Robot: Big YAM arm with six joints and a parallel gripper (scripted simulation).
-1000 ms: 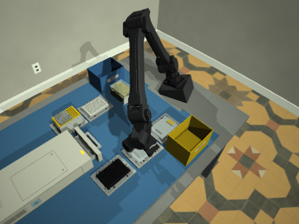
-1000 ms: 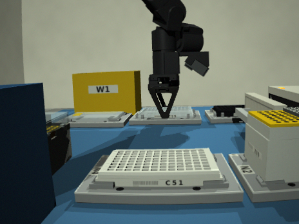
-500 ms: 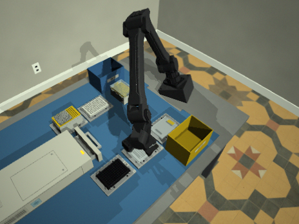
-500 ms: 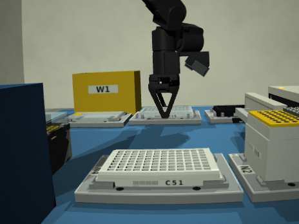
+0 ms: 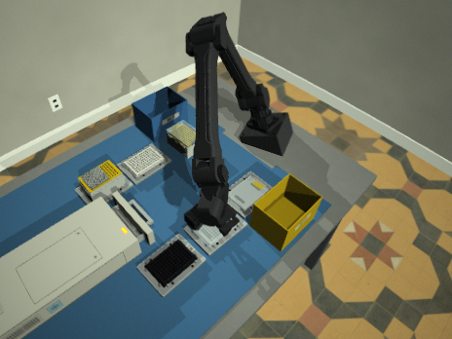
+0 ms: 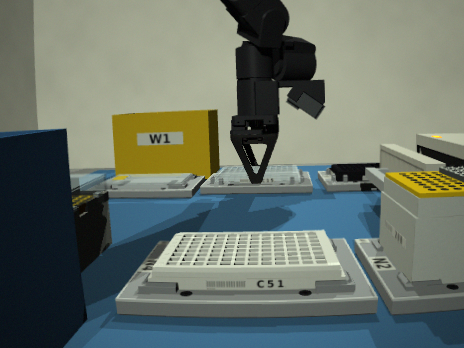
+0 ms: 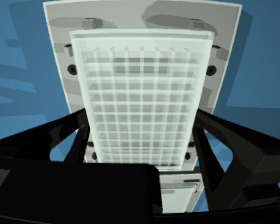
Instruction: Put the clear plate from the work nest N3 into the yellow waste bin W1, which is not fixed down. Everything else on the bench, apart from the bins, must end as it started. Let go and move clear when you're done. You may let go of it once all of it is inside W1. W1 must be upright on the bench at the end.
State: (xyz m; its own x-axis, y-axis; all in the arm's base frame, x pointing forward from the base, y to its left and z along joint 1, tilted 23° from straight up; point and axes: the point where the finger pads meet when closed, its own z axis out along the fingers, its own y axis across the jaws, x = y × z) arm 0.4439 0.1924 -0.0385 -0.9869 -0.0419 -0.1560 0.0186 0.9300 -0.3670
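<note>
Right now the clear plate is right at my hand. The rest, counted from my hand: black plate: 180 mm ahead; then nest N3: 10 mm below; then flat lid: 170 mm behind, 20 mm to the right.
</note>
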